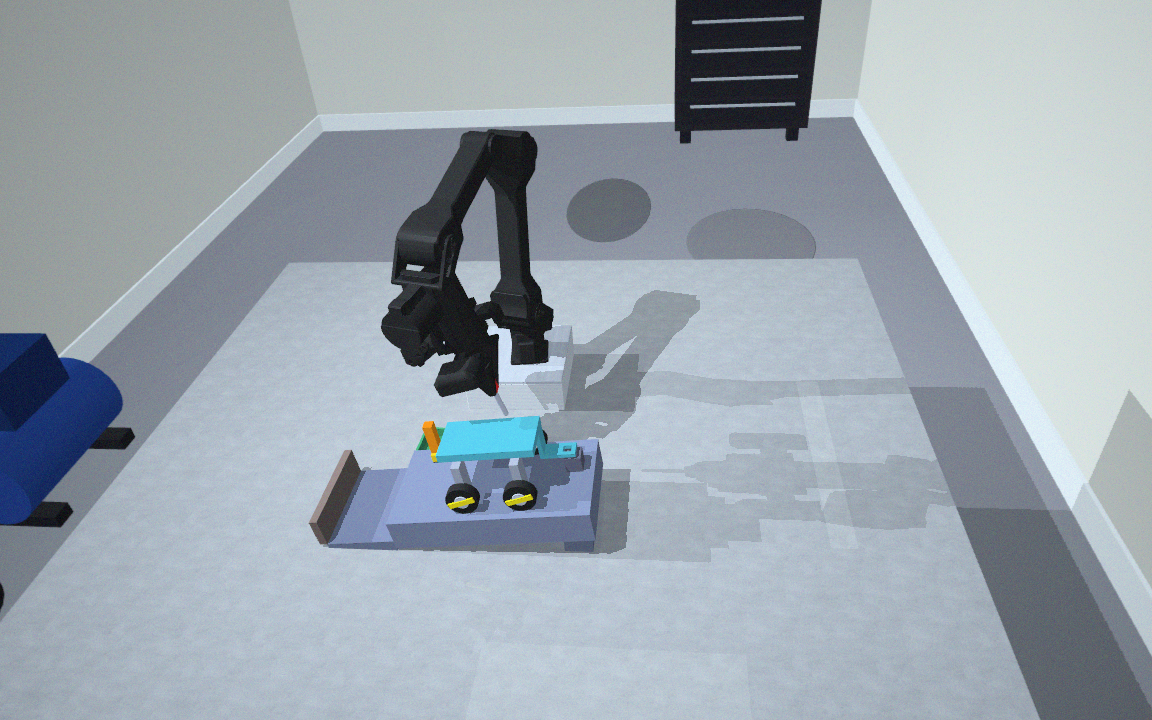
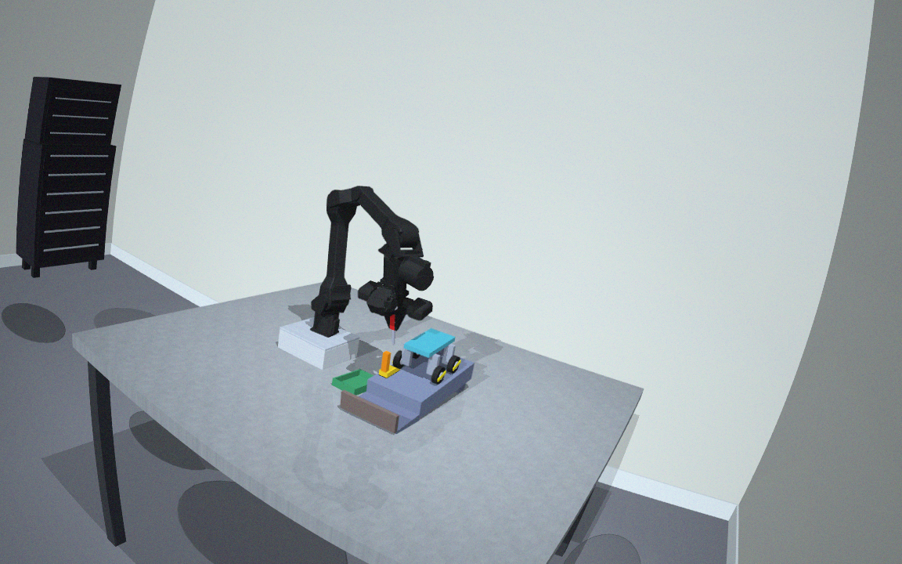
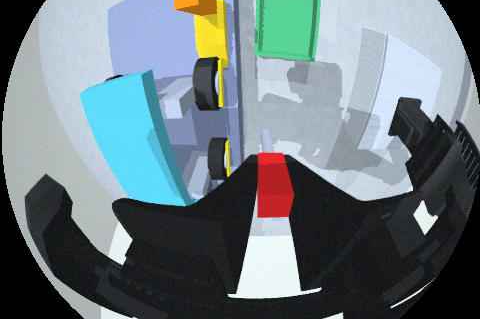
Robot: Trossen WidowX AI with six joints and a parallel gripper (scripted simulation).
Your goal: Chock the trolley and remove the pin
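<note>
Now: gripper tip 4 cm past the green tray, 8 cm to the left of it and 16 cm above it. Round my gripper tip: red-headed stop pin right at my gripper tip; then trolley 10 cm ahead, 1 cm to the left, 4 cm below; then yellow chock 4 cm ahead, 7 cm to the right, 7 cm below.
</note>
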